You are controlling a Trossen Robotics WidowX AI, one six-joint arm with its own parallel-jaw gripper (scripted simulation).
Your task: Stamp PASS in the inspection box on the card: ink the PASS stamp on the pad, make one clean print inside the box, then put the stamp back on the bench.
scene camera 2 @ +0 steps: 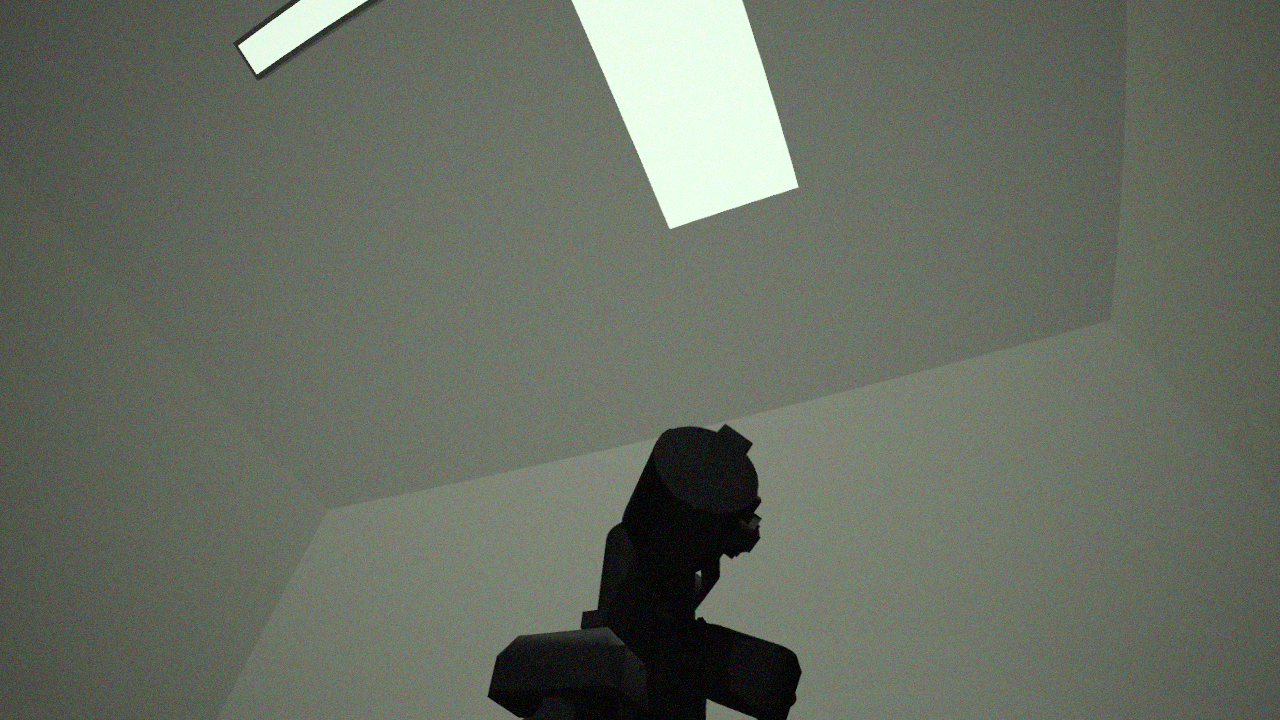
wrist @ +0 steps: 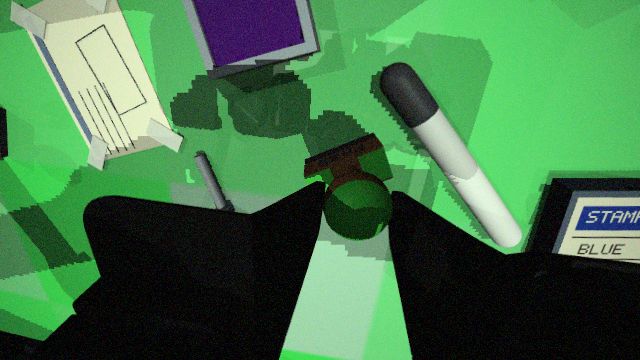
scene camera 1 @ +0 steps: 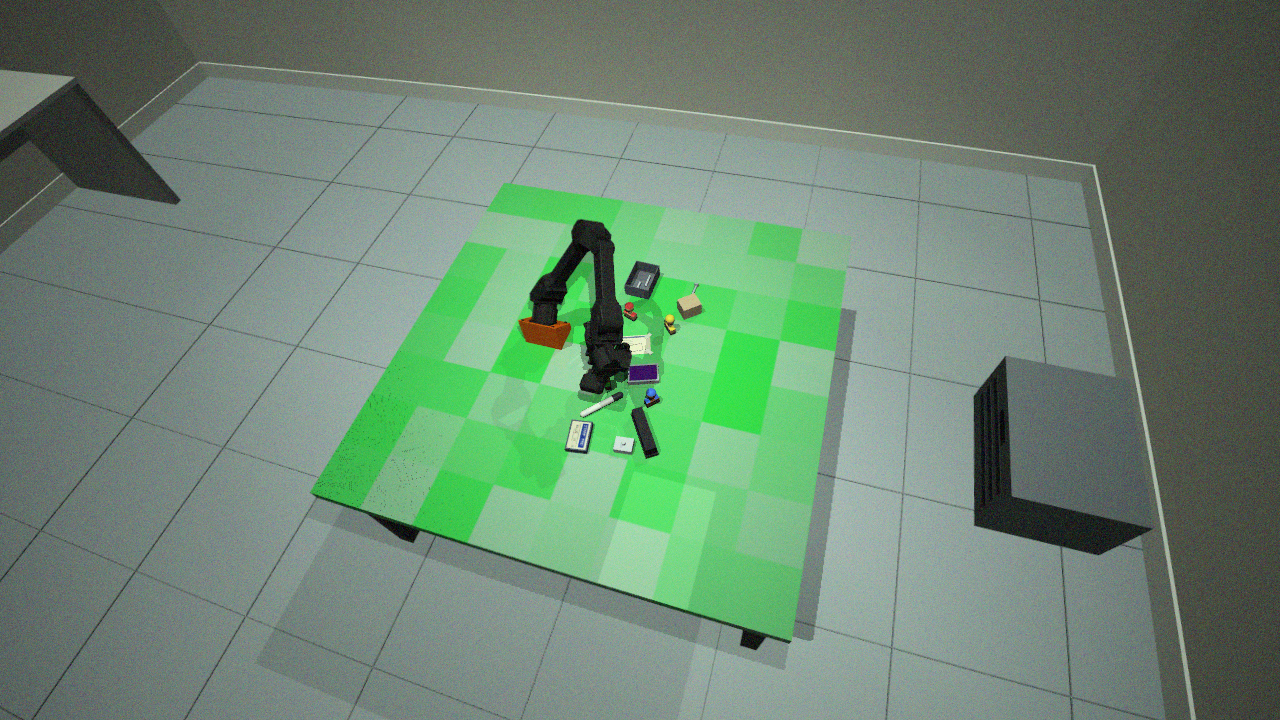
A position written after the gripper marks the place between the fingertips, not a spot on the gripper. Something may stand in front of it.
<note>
In view: the gripper (scene camera 1: 605,377), a green-knobbed stamp (wrist: 357,205), a dark tray (scene camera 1: 643,277), a thin grey pin (wrist: 201,161), a blue-and-white flat box (scene camera 1: 579,435) and a cream card (wrist: 94,62).
The gripper also shows in the wrist view (wrist: 357,196). Scene camera 2 does not show the green-knobbed stamp: it is out of frame. Scene camera 2 misses the dark tray: it is out of frame.
</note>
